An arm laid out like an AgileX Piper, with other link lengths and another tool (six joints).
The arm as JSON. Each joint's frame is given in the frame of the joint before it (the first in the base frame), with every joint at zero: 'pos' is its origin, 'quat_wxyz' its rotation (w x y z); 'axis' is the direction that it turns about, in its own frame. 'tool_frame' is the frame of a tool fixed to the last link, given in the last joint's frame.
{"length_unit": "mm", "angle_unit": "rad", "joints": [
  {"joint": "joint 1", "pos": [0.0, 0.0, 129.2], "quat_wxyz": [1.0, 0.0, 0.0, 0.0], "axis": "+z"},
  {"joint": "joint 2", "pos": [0.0, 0.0, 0.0], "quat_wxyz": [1.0, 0.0, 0.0, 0.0], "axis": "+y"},
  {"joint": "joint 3", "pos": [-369.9, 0.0, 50.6], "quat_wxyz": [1.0, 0.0, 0.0, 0.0], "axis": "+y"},
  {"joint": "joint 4", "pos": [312.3, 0.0, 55.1], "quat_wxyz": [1.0, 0.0, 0.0, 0.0], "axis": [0.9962, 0.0, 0.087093]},
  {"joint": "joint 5", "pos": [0.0, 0.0, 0.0], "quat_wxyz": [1.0, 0.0, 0.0, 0.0], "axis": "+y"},
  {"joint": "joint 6", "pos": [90.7, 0.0, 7.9], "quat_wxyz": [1.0, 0.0, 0.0, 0.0], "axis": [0.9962, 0.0, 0.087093]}
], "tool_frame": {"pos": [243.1, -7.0, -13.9], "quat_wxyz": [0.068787, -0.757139, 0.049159, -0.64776]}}
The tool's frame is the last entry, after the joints.
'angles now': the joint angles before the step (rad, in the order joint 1, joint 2, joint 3, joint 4, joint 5, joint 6). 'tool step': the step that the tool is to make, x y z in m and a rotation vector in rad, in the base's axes. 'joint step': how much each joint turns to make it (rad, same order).
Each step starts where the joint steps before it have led.
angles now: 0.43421, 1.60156, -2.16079, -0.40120, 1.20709, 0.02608
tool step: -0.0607, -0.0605, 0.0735, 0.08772, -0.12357, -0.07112
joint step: -0.07873, -0.15794, 0.00018, 0.02564, 0.01551, 0.01234
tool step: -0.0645, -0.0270, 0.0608, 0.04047, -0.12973, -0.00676
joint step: -0.00023, -0.13727, -0.00001, -0.00897, 0.00098, -0.00192
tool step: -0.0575, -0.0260, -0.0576, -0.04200, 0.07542, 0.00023
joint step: -0.04482, -0.21335, 0.30758, 0.03842, -0.02286, -0.03630
